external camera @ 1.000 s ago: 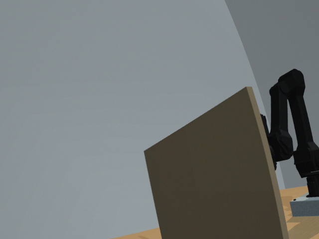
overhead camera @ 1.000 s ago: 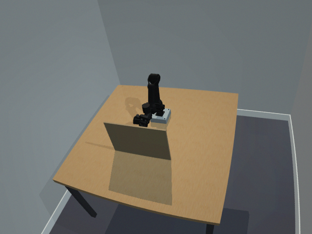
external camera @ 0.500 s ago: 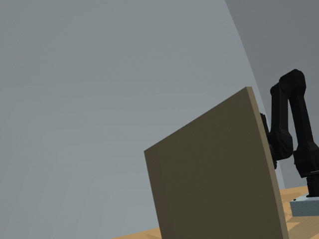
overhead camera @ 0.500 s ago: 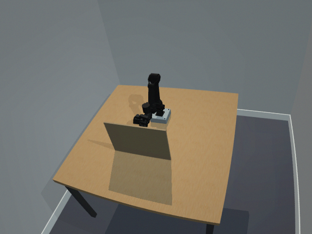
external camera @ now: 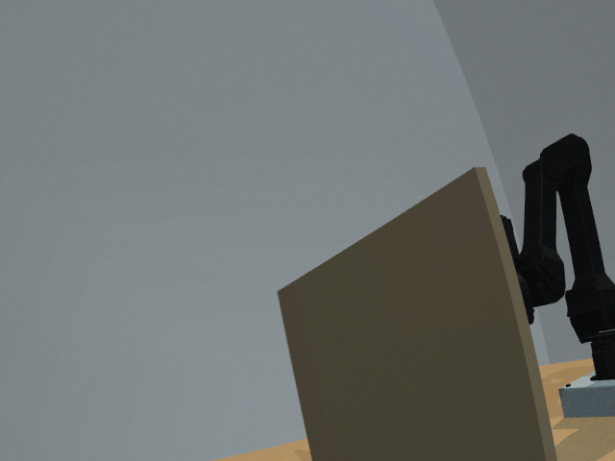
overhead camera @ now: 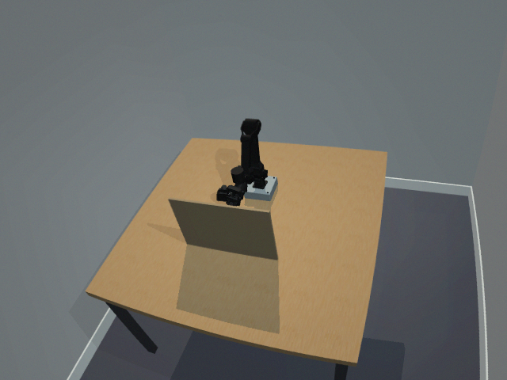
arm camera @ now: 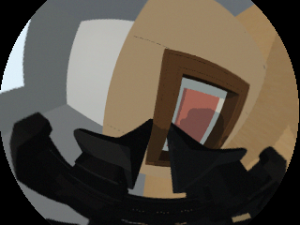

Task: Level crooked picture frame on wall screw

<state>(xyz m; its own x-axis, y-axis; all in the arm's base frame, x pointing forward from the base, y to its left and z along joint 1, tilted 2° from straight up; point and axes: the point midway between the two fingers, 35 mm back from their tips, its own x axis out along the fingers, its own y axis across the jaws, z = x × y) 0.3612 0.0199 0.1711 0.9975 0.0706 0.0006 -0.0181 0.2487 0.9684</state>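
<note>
The picture frame lies 50 mm below my gripper tip, 10 mm to the right of it and 10 mm ahead of it. Round my gripper tip: wall panel 60 mm below, 20 mm to the right, 20 mm ahead.
</note>
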